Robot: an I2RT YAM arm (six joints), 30 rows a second.
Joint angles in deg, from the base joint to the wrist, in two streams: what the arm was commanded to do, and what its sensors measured. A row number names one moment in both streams.
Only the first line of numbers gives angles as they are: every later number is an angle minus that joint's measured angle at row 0.
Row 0, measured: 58.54 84.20 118.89 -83.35 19.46 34.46
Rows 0 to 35, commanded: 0.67 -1.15 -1.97 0.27 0.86 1.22; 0.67 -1.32 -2.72 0.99 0.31 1.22; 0.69 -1.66 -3.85 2.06 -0.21 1.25; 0.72 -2.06 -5.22 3.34 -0.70 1.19; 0.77 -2.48 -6.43 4.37 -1.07 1.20; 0.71 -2.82 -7.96 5.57 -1.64 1.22; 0.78 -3.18 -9.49 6.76 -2.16 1.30; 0.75 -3.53 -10.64 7.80 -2.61 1.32; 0.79 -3.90 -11.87 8.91 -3.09 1.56; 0.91 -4.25 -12.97 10.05 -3.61 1.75; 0.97 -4.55 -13.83 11.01 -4.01 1.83; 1.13 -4.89 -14.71 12.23 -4.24 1.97; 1.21 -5.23 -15.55 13.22 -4.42 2.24; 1.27 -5.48 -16.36 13.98 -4.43 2.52; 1.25 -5.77 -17.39 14.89 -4.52 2.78; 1.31 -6.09 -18.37 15.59 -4.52 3.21; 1.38 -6.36 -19.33 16.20 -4.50 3.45; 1.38 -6.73 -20.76 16.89 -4.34 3.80; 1.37 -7.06 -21.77 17.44 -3.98 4.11; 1.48 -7.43 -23.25 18.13 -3.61 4.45; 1.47 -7.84 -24.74 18.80 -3.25 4.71; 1.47 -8.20 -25.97 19.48 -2.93 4.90; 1.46 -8.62 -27.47 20.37 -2.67 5.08; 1.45 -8.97 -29.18 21.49 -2.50 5.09; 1.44 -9.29 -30.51 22.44 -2.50 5.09; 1.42 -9.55 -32.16 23.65 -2.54 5.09; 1.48 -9.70 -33.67 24.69 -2.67 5.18; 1.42 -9.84 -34.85 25.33 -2.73 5.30; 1.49 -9.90 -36.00 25.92 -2.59 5.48; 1.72 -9.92 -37.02 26.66 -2.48 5.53; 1.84 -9.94 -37.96 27.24 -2.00 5.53; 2.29 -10.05 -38.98 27.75 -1.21 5.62; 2.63 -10.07 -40.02 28.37 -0.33 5.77; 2.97 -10.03 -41.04 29.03 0.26 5.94; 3.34 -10.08 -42.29 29.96 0.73 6.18; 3.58 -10.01 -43.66 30.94 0.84 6.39
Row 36, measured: 2.71 -8.91 -41.18 26.86 -1.77 5.07
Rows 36 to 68, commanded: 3.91 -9.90 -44.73 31.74 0.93 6.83; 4.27 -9.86 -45.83 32.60 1.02 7.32; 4.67 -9.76 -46.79 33.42 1.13 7.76; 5.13 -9.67 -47.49 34.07 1.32 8.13; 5.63 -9.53 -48.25 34.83 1.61 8.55; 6.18 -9.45 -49.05 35.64 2.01 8.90; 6.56 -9.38 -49.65 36.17 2.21 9.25; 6.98 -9.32 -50.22 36.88 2.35 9.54; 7.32 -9.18 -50.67 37.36 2.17 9.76; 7.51 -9.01 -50.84 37.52 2.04 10.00; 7.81 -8.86 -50.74 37.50 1.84 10.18; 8.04 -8.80 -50.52 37.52 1.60 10.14; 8.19 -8.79 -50.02 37.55 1.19 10.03; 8.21 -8.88 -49.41 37.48 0.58 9.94; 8.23 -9.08 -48.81 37.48 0.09 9.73; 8.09 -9.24 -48.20 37.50 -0.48 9.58; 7.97 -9.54 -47.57 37.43 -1.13 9.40; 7.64 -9.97 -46.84 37.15 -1.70 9.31; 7.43 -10.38 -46.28 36.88 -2.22 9.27; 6.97 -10.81 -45.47 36.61 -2.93 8.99; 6.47 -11.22 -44.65 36.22 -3.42 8.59; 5.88 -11.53 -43.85 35.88 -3.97 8.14; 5.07 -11.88 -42.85 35.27 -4.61 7.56; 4.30 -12.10 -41.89 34.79 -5.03 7.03; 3.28 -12.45 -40.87 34.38 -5.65 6.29; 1.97 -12.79 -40.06 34.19 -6.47 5.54; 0.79 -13.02 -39.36 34.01 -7.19 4.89; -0.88 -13.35 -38.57 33.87 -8.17 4.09; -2.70 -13.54 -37.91 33.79 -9.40 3.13; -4.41 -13.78 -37.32 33.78 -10.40 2.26; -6.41 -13.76 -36.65 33.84 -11.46 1.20; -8.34 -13.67 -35.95 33.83 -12.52 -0.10; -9.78 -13.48 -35.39 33.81 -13.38 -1.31
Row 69, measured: -6.90 -13.33 -37.27 35.54 -9.74 3.21
